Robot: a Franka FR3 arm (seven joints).
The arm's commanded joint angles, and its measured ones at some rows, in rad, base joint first. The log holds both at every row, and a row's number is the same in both.
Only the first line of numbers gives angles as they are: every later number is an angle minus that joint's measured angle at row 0.
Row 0, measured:
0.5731 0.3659 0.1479 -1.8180 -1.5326 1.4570 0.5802
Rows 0 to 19, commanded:
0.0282 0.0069 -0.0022 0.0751 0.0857 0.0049 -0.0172
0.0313 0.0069 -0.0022 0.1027 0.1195 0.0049 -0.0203
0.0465 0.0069 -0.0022 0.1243 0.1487 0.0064 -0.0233
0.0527 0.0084 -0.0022 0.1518 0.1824 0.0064 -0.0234
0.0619 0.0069 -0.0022 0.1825 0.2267 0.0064 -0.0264
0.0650 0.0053 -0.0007 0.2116 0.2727 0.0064 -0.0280
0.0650 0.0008 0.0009 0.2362 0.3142 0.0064 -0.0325
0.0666 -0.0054 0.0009 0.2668 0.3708 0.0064 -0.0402
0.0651 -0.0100 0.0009 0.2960 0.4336 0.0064 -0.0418
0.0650 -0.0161 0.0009 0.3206 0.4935 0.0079 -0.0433
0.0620 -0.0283 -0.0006 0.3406 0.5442 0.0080 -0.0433
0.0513 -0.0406 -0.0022 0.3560 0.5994 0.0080 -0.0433
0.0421 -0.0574 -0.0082 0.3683 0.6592 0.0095 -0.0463
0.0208 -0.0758 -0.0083 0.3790 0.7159 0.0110 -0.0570
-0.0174 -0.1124 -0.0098 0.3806 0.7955 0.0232 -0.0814
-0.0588 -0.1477 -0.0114 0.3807 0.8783 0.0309 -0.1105
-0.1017 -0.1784 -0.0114 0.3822 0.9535 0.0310 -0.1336
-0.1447 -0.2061 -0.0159 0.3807 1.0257 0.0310 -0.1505
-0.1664 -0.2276 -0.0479 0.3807 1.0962 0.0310 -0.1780
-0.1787 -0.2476 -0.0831 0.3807 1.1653 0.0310 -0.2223
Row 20, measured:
-0.1317 -0.1978 -0.0370 0.3943 1.0224 0.0091 -0.1421
